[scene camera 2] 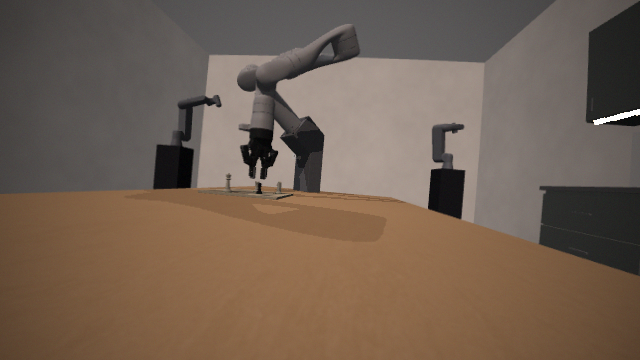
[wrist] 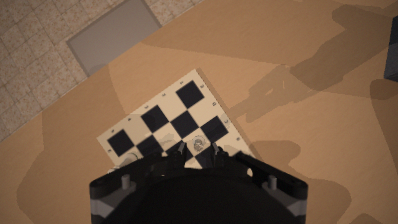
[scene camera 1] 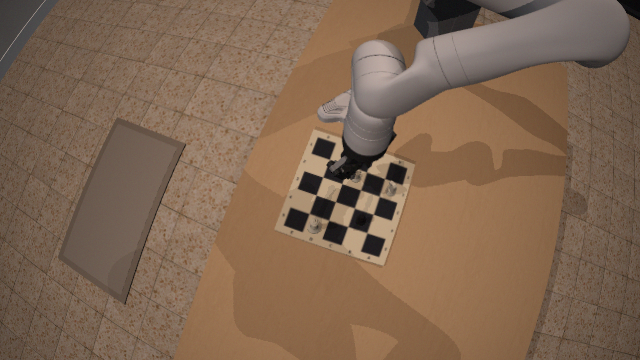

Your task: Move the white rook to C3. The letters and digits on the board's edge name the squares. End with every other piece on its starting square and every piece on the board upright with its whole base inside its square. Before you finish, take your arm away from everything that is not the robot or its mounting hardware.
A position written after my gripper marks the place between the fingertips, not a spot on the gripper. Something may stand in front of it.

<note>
In view: my gripper (scene camera 2: 257, 178) and a chessboard (scene camera 1: 315, 192).
The chessboard shows as well in the wrist view (wrist: 186, 109). My gripper is seen too in the wrist view (wrist: 198, 149) and in scene camera 1 (scene camera 1: 357, 169).
</note>
